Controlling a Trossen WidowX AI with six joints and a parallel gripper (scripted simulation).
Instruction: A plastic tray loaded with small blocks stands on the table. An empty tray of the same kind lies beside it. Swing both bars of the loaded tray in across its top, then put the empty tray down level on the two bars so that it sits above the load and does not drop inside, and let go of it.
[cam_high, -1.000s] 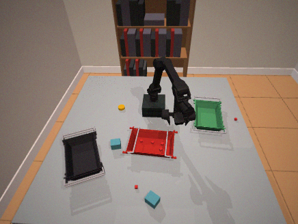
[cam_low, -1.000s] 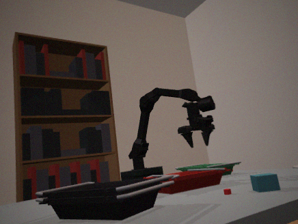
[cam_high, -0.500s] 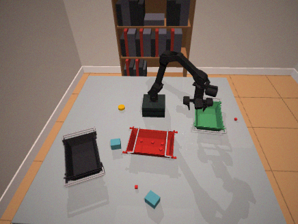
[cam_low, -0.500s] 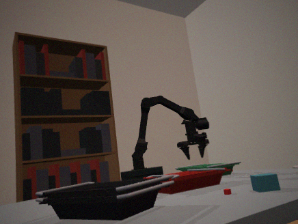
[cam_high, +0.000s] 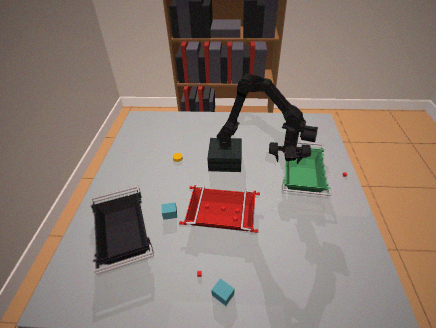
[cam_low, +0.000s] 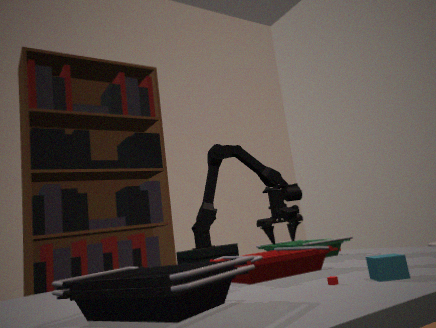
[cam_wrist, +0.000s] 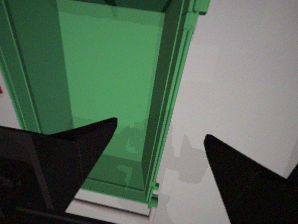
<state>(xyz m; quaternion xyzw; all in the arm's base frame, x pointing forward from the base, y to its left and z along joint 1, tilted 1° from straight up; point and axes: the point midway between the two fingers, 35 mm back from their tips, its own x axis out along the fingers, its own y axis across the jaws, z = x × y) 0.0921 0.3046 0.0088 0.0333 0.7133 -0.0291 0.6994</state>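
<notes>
The green tray is 1 cm ahead of my gripper tip, 8 cm to the left of it and 2 cm below it. The rest, counted from my gripper tip: yellow disc: 8 cm behind, 56 cm to the right, 6 cm below.
</notes>
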